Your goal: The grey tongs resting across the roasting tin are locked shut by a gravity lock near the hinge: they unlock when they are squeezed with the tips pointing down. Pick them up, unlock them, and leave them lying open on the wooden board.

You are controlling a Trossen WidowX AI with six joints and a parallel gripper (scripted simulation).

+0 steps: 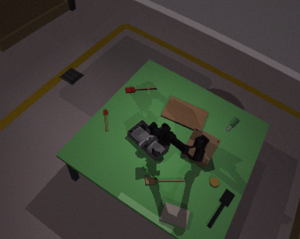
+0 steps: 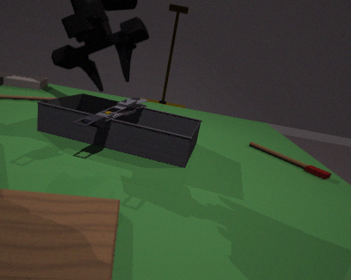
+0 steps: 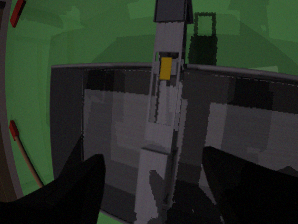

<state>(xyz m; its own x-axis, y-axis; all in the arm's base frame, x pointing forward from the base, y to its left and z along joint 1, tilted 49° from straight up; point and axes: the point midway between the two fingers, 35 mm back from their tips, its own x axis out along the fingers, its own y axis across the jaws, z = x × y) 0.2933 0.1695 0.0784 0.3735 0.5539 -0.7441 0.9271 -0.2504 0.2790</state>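
The yellow lock tab lies 1 cm ahead of my gripper tip, 5 cm to the right of it and 4 cm below it. The rest, counted from my gripper tip: roasting tin (3 cm ahead, 2 cm to the left, 8 cm below); then black spatula (69 cm behind, 9 cm to the left, 11 cm below); then wooden board (5 cm behind, 40 cm to the right, 10 cm below).
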